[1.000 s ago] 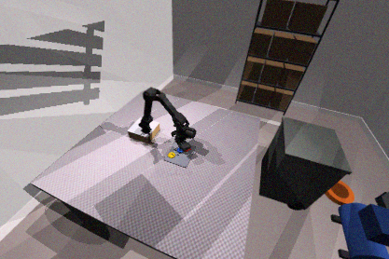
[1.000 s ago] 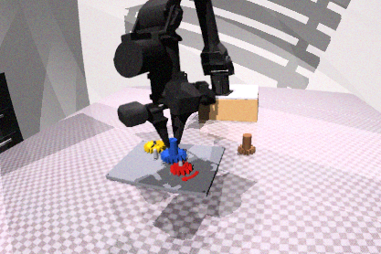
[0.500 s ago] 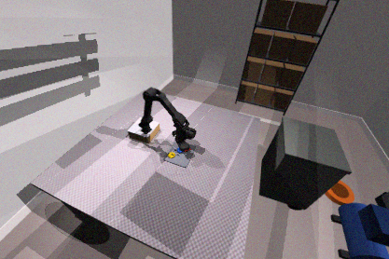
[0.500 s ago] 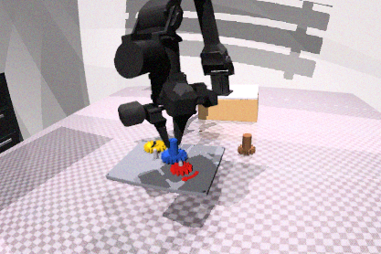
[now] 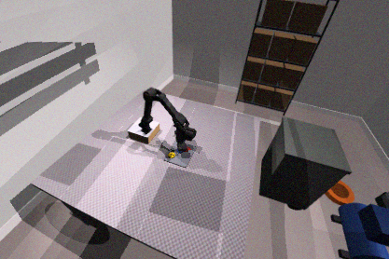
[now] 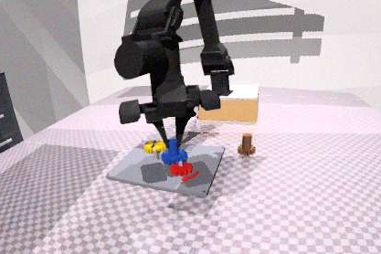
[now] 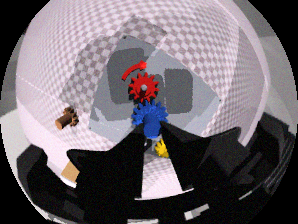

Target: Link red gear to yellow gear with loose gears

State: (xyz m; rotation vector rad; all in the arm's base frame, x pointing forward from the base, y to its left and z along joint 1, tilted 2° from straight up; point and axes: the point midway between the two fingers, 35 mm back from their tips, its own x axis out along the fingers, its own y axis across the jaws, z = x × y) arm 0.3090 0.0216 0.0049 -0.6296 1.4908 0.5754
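Now: the blue gear 10 mm below my gripper tip. From my gripper tip the other things lie so: red gear: 30 mm to the left, 30 mm ahead, 20 mm below; then red arrow: 60 mm to the left, 40 mm ahead, 30 mm below; then grey board: 40 mm below, 10 mm to the right, 10 mm ahead.
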